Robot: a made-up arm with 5 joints.
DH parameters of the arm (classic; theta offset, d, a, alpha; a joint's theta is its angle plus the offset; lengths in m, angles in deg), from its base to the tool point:
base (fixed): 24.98 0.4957 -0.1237 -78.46
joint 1: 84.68 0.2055 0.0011 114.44
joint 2: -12.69 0.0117 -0.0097 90
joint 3: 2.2 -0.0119 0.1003 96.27
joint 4: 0 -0.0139 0.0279 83.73
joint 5: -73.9 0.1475 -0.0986 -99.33
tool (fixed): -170.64 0.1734 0 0
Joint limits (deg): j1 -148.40..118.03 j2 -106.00..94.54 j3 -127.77..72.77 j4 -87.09..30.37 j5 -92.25..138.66
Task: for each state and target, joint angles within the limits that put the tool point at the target. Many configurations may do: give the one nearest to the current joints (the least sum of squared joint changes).
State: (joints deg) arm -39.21 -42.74 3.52 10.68 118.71
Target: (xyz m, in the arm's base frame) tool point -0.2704 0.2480 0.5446
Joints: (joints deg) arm -34.84 -26.37 2.95 -14.46 105.12
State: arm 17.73 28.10 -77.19 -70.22 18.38
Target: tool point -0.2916 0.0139 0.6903
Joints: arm -10.08 60.08 -73.03 -76.31 39.36
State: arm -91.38 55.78 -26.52 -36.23 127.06
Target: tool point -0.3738 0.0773 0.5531
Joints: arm -103.82 78.79 -20.01 19.02 138.66
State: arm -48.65 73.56 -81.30 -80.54 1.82
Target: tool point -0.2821 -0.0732 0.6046
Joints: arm -40.89 94.52 -97.10 -85.88 13.71
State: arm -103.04 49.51 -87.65 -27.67 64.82
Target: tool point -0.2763 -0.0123 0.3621
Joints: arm -109.88 83.57 -103.70 -23.19 49.40
